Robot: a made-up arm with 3 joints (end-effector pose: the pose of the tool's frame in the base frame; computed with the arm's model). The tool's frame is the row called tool. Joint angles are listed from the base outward.
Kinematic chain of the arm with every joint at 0, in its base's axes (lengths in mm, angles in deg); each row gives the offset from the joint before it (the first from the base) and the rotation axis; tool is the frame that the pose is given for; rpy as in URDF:
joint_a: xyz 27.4 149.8 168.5 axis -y
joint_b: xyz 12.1 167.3 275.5 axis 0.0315 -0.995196 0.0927
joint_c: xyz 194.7 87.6 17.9 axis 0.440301 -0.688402 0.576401
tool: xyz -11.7 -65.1 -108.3 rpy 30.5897 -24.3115 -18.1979
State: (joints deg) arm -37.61 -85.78 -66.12
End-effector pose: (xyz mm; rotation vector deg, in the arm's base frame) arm 159.8 340.0 307.5 -67.69 120.30 -16.03
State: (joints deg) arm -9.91 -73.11 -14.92
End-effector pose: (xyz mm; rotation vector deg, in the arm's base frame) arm 29.4 317.3 274.2 -4.73 59.40 -32.46
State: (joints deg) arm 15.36 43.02 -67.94
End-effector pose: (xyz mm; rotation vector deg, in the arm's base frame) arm 3.2 356.3 506.3 7.46 -46.24 -48.80
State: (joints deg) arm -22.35 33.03 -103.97
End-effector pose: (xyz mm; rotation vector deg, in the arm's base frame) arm 202.6 401.4 496.9 -36.59 19.43 -65.70
